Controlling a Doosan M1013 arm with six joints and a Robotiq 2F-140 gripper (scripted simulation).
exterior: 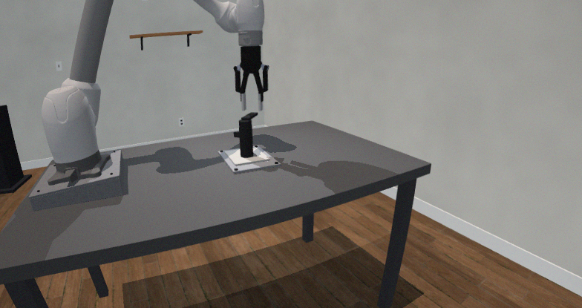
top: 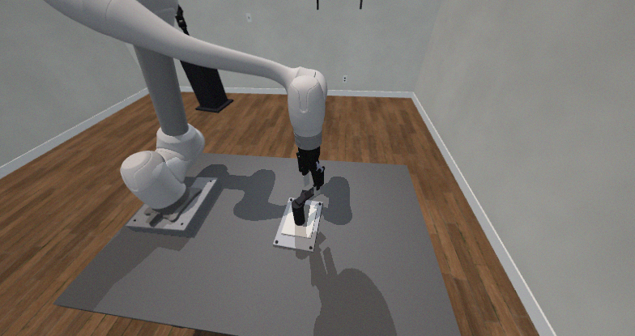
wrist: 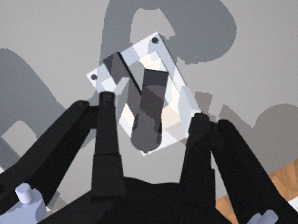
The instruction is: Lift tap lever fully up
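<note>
Right now the tap lever is 2 cm behind my hand, 2 cm to the right of it and 5 cm below it. The rest, counted from my hand: black tap (3 cm behind, 5 cm to the right, 10 cm below).
</note>
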